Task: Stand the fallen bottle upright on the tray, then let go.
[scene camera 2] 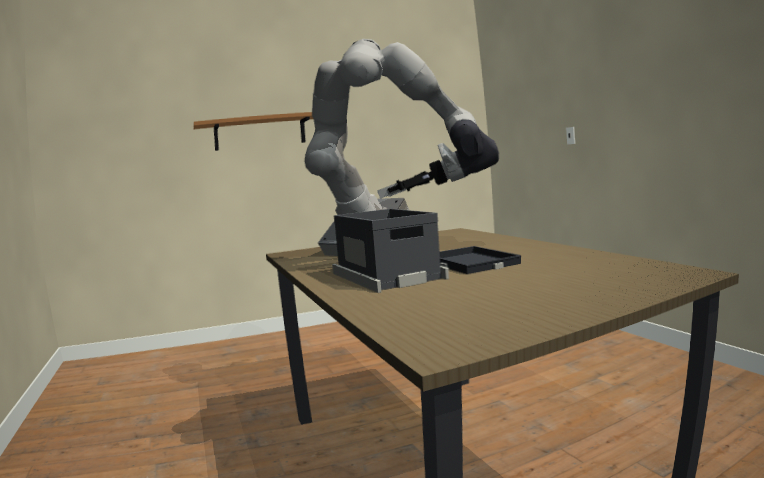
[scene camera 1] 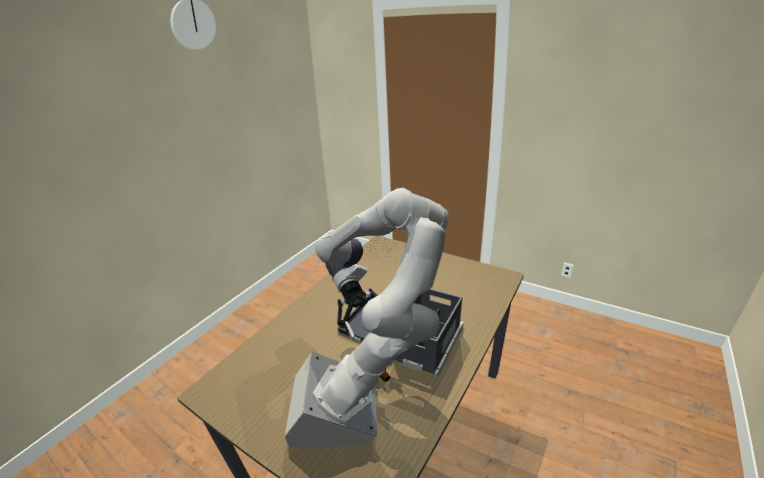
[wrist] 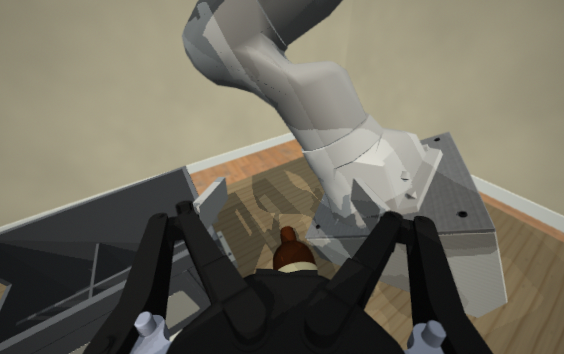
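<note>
The brown bottle (scene camera 1: 385,375) (wrist: 295,254) lies on the table between the robot's base and the crate. In the wrist view its neck and shoulder show, with a strip of cream label; the gripper's body hides the rest. In scene camera 1 the arm hides most of it. It does not show in scene camera 2. The low dark tray (scene camera 1: 365,325) (scene camera 2: 472,258) lies beside the crate. My gripper (scene camera 1: 358,316) (scene camera 2: 388,191) (wrist: 288,188) is open and empty. It is strongly tilted, pointing towards the base, above the table and apart from the bottle.
A tall dark crate (scene camera 1: 417,358) (scene camera 2: 406,256) (wrist: 145,192) with dividers inside stands beside the tray, at the left in the wrist view. The grey wedge-shaped robot base (scene camera 1: 304,417) (wrist: 475,250) stands right of the bottle in the wrist view. The arm arches above the table (scene camera 2: 540,304).
</note>
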